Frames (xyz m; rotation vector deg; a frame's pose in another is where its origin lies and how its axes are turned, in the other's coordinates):
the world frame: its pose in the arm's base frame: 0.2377 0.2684 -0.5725 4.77 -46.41 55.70
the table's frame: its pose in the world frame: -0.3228 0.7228 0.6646 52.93 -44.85 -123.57
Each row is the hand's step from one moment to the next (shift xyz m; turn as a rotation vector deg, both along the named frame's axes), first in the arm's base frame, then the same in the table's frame.
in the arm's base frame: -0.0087 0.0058 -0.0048 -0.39 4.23 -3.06
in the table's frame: -0.0074 -0.0080 0.0038 -1.78 -4.57 -1.84
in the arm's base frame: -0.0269 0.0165 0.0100 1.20 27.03 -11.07
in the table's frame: -0.0319 -0.0018 0.0085 -12.53 -21.04 -15.97
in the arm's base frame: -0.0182 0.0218 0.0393 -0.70 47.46 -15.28
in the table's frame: -0.0419 0.0235 -0.0064 -25.48 -33.61 -26.60
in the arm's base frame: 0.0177 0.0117 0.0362 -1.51 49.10 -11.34
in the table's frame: -0.0113 0.0302 -0.0269 -28.68 -30.88 -27.67
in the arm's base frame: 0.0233 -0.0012 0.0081 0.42 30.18 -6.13
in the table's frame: 0.0122 0.0111 -0.0184 -17.12 -18.03 -18.18
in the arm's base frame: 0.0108 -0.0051 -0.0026 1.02 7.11 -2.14
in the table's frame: 0.0112 0.0014 -0.0046 -3.17 -4.74 -4.87
